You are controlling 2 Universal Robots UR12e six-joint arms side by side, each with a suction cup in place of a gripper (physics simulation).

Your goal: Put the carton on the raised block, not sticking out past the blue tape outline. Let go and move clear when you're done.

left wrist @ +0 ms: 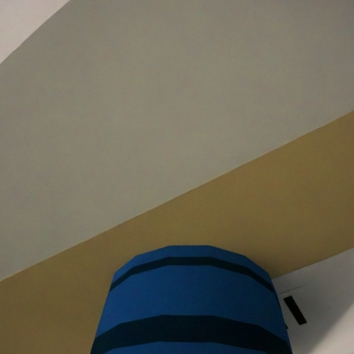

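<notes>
The carton [170, 120] fills most of the left wrist view, seen from very close. Its face is grey with a tan band running across on a slant, and part of a white label with a black bar shows at the lower right. My left gripper [191, 254], a blue suction cup with dark rings, is at the bottom centre, right over the tan band and the label, and hides part of them. Its contact with the carton is hidden, and whether the suction holds cannot be told. The raised block, the blue tape outline and my right gripper do not show.
A pale surface [22, 22] shows past the carton's edge in the top left corner. A soft shadow lies over the lower right corner of the view.
</notes>
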